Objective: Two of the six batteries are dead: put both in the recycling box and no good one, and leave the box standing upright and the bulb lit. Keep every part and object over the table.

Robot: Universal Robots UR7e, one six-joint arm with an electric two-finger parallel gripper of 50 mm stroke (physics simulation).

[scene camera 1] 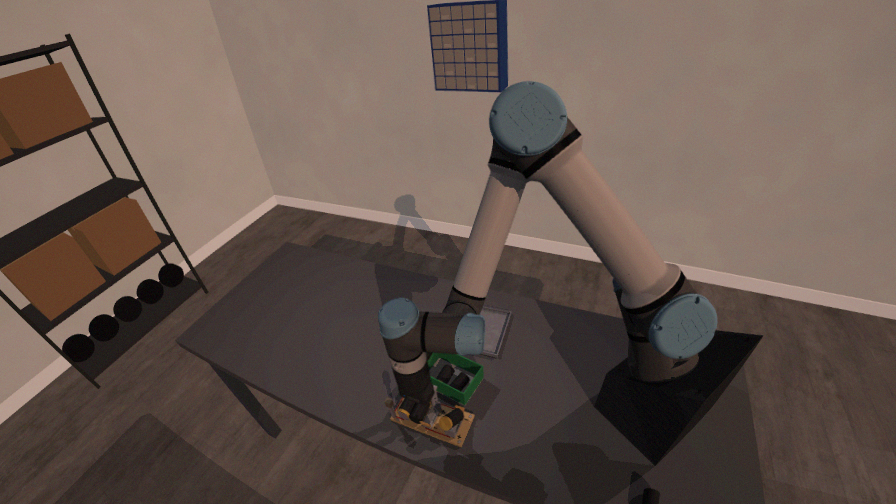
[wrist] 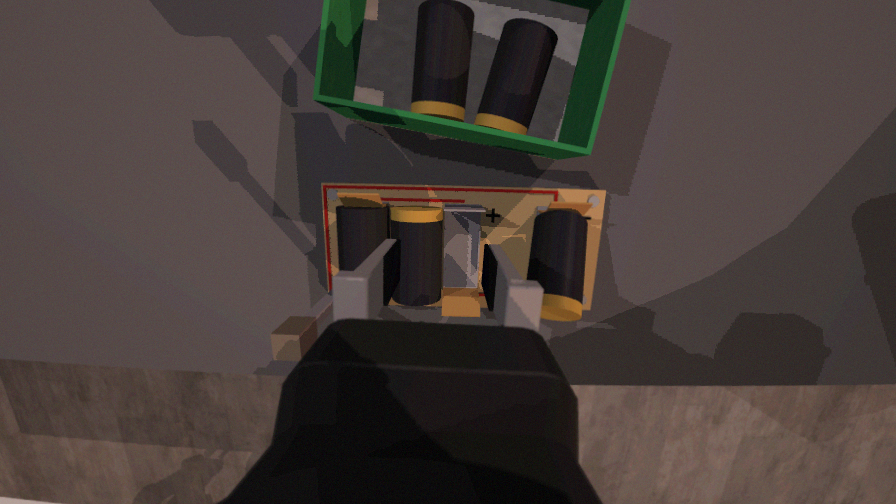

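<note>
The green recycling box (wrist: 469, 75) stands upright on the table with two black, gold-capped batteries (wrist: 479, 65) lying inside; it also shows in the scene view (scene camera 1: 456, 376). Just in front lies the tan battery board (wrist: 463, 247), also in the scene view (scene camera 1: 433, 421). It holds three batteries: left (wrist: 360, 235), middle (wrist: 416, 257) and right (wrist: 557, 263), with an empty metal slot (wrist: 463, 250) between middle and right. My gripper (wrist: 436, 278) is open low over the board, its fingers straddling the middle battery and the empty slot. I cannot make out the bulb.
The board lies close to the table's front edge (wrist: 720, 383). A small tan block (wrist: 293, 337) sits left of the gripper at that edge. A flat grey tray (scene camera 1: 498, 332) lies behind the box, partly hidden by the arm. A shelf (scene camera 1: 75, 219) stands off-table, left.
</note>
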